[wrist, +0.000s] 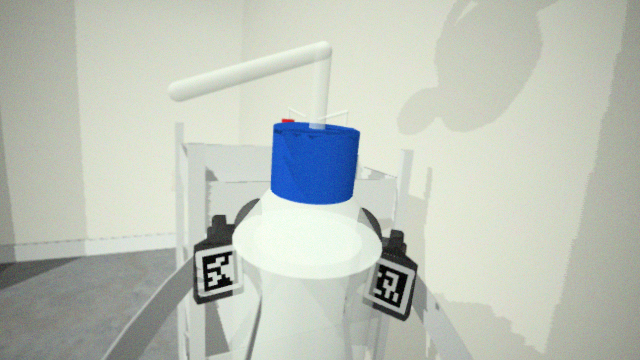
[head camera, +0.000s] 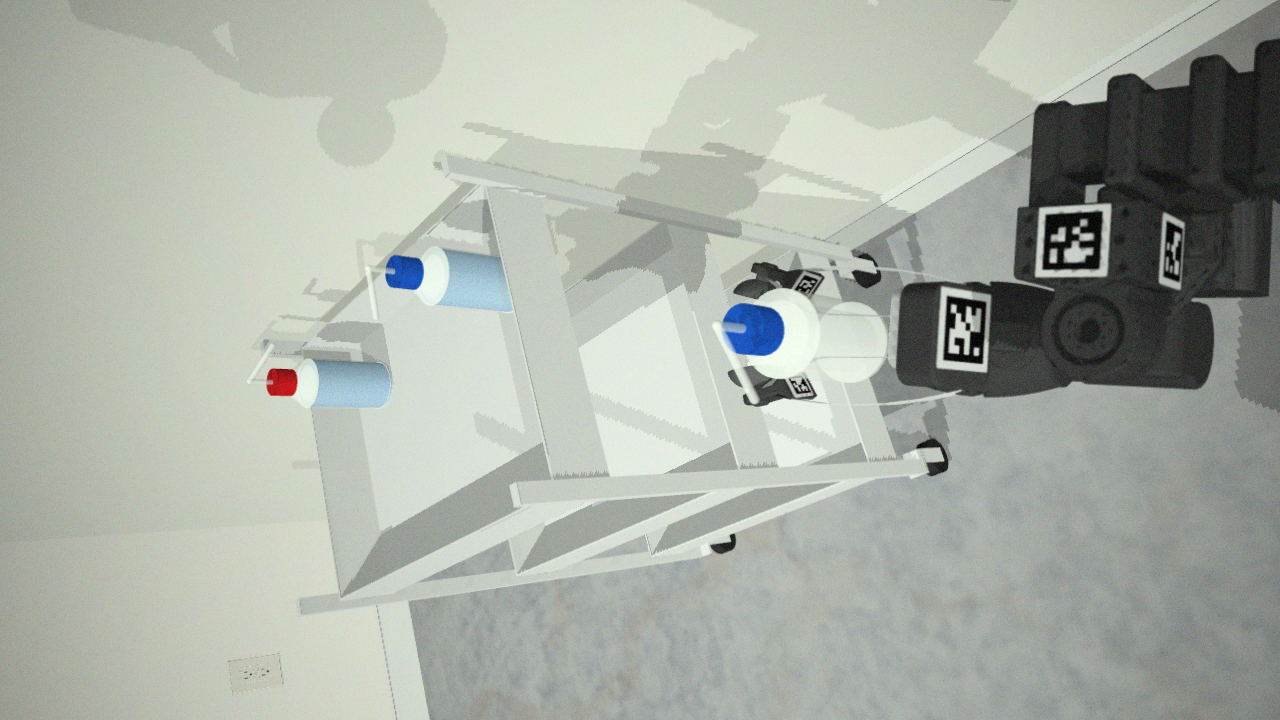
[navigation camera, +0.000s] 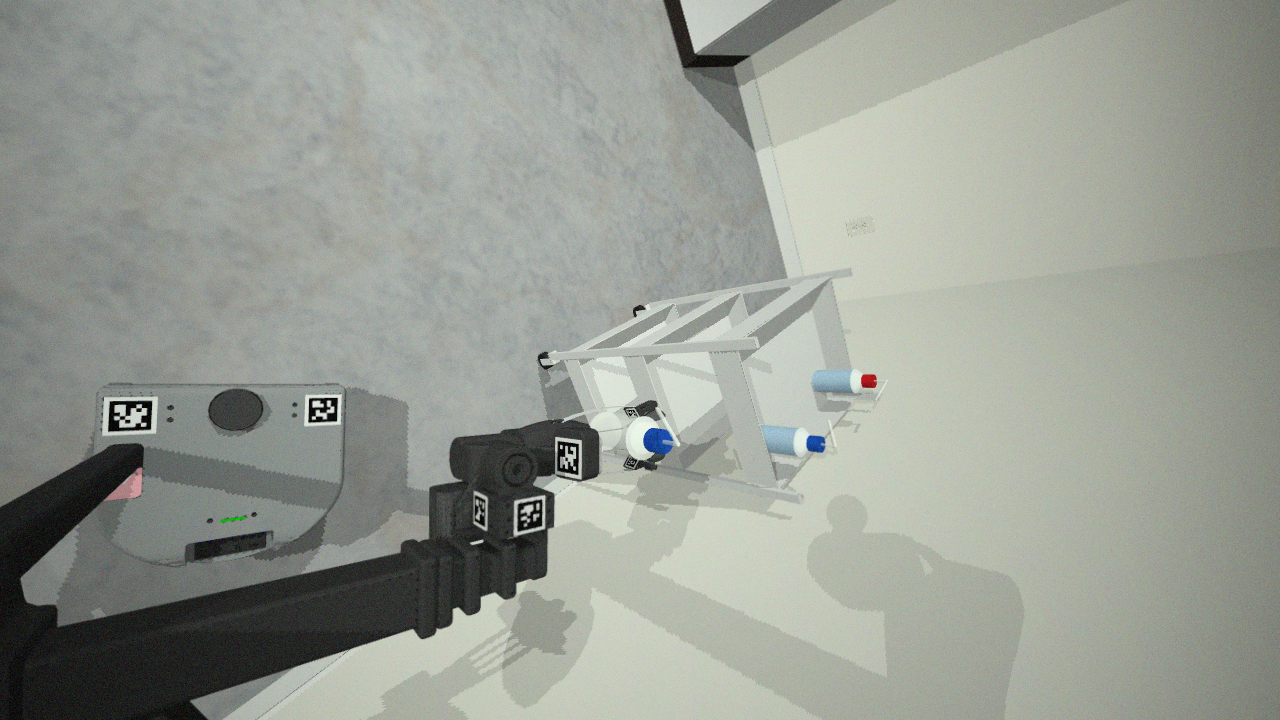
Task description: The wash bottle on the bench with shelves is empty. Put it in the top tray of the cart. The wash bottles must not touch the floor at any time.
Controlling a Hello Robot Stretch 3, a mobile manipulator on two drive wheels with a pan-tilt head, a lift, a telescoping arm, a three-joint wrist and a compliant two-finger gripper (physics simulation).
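Observation:
The empty wash bottle, clear-white with a blue cap and bent spout, is upright between my fingers. My gripper is shut on it. Both are in front of the white cart, on the near side of the top tray's front wall. The bottle's base is out of sight in the wrist view. A filled blue-capped bottle and a filled red-capped bottle stand in the top tray.
The cart has lower trays and corner posts that rise above the top tray. A wall stands behind and beside it. My base is on the grey floor, and a dark-edged white object shows at the navigation view's top.

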